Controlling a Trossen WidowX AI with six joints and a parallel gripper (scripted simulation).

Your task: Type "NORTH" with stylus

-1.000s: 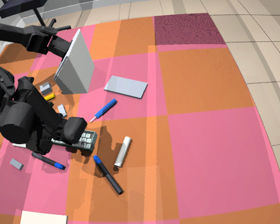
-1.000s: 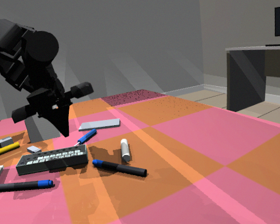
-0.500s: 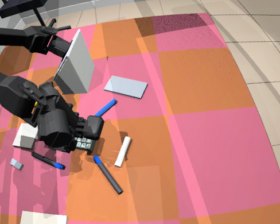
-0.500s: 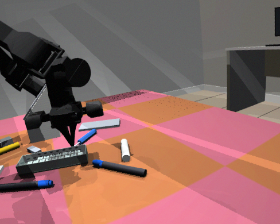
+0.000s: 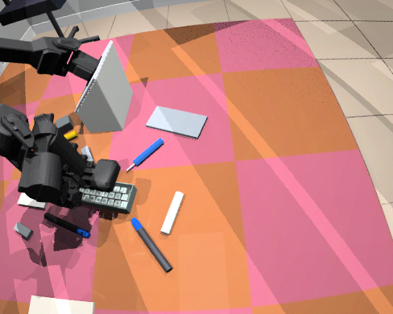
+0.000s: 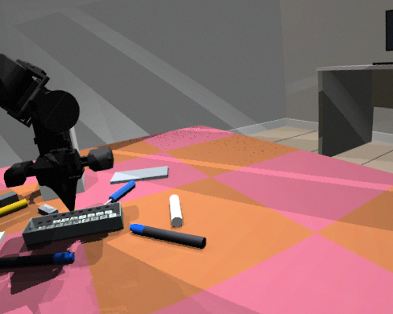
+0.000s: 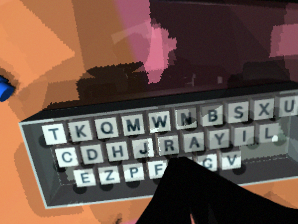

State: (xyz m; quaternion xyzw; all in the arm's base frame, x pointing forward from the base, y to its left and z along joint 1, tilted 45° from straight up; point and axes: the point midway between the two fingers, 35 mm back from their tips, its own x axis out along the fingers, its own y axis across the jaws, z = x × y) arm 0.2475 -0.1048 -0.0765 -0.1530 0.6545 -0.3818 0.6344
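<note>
Now: gripper tip 100 mm to the right of the stylus, 80 mm past it and 30 mm above it. The rest, counted from my gripper tip: white cylinder: 180 mm to the left, 70 mm ahead, 30 mm below; then yellow-handled tool: 180 mm behind, 170 mm to the right, 30 mm below; then grey slab: 200 mm to the left, 190 mm behind, 40 mm below.
</note>
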